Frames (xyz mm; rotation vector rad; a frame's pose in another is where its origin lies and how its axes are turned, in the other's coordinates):
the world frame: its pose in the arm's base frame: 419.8 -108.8 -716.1 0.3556 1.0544 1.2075
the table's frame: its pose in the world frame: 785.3 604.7 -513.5 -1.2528 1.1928 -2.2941
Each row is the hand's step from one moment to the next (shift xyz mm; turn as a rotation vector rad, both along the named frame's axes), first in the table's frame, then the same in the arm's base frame.
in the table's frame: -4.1 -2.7 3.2 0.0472 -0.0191 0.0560
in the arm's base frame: -0.9 5.8 -0.5 0.0727 0.0172 -0.0120
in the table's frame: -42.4 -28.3 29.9 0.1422 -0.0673 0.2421
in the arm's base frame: -11.3 57.9 -3.2 0.2604 0.1005 -0.0737
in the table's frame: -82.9 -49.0 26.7 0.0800 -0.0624 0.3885
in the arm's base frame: -40.5 91.0 8.3 0.2864 0.2186 -0.1772
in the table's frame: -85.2 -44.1 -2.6 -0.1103 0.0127 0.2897
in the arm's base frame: -59.2 72.3 22.1 0.0611 0.2246 -0.2051
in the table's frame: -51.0 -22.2 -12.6 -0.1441 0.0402 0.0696
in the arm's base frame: -42.3 34.3 16.8 -0.0899 0.0989 -0.0968
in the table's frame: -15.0 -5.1 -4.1 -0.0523 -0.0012 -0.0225
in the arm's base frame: -13.0 9.0 4.1 -0.0539 0.0171 0.0064
